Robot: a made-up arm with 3 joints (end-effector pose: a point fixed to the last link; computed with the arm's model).
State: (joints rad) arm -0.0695 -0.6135 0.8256
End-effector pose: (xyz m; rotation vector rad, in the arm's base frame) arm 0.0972 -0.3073 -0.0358 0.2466 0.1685 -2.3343
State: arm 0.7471 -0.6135 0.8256
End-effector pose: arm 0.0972 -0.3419 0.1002 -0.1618 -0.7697 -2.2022
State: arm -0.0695 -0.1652 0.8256
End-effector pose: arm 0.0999 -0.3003 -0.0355 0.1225 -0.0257 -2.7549
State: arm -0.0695 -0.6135 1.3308
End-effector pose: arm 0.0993 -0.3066 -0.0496 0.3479 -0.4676 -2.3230
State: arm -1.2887 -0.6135 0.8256
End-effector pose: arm 0.0972 -0.1142 -0.0963 0.8106 1.5676 -1.9320
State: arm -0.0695 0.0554 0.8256
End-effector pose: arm 0.1022 -0.2974 -0.0358 0.0489 -0.1374 -2.9547
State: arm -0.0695 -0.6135 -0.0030
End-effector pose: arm 0.1017 -0.3200 -0.0178 0.0555 1.1748 -2.0904
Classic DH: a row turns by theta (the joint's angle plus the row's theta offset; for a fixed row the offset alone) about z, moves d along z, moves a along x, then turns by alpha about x. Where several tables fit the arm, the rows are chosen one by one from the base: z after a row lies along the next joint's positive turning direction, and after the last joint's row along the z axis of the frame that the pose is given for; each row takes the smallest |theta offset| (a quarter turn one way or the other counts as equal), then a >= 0, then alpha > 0; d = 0 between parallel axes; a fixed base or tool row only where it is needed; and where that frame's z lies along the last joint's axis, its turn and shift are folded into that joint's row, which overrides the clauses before.
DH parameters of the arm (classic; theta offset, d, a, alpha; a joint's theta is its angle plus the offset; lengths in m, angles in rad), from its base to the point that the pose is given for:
base (fixed): -1.5708 0.0722 0.1674 1.5708
joint 1: -0.1171 -0.1436 0.1603 1.227
joint 2: 0 0.0827 0.0158 -1.227
joint 3: -0.5709 0.014 -0.0278 -1.5159
tool (fixed): -1.3387 0.0032 0 0

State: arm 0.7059 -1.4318 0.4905
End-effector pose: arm 0.1030 -0.3524 0.1080 -0.3952 0.1377 -1.6188
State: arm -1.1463 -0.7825 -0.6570
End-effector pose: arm 0.1140 -0.1703 -0.1188 0.3063 2.3789 -0.3455
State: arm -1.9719 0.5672 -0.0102
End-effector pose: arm 0.1073 -0.0417 -0.0231 0.1854 -2.6010 0.9722
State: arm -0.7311 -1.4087 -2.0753
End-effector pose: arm 0.1537 -0.2243 -0.1225 -1.0513 2.0346 0.9858
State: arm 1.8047 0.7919 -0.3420
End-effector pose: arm 0.1067 -0.2057 0.2237 0.9836 -1.5975 -2.4987
